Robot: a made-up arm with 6 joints. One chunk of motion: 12 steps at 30 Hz.
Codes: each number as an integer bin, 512 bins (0 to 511) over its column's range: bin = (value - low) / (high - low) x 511, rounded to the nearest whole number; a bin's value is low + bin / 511 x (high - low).
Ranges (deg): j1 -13..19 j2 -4..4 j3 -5..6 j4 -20..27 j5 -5..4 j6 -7..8
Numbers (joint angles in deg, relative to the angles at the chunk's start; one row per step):
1: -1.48 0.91 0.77 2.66 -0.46 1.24
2: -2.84 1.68 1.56 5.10 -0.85 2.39
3: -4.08 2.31 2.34 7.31 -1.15 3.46
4: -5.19 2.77 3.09 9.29 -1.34 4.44
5: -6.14 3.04 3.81 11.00 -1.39 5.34
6: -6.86 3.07 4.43 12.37 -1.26 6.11
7: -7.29 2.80 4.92 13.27 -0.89 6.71
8: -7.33 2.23 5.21 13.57 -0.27 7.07
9: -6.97 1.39 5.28 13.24 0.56 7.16
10: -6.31 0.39 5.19 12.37 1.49 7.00
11: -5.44 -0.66 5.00 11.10 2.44 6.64
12: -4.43 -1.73 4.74 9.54 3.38 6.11
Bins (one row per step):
1: 184 314 268 246 258 281
2: 162 363 305 273 236 320
3: 142 403 341 297 219 356
4: 125 432 376 318 208 390
5: 110 450 409 337 205 420
6: 98 452 438 352 212 447
7: 91 434 461 362 233 467
8: 91 398 474 365 269 479
9: 96 344 478 361 316 482
10: 107 280 473 352 368 477
11: 121 213 465 338 422 465
12: 137 145 452 321 476 447

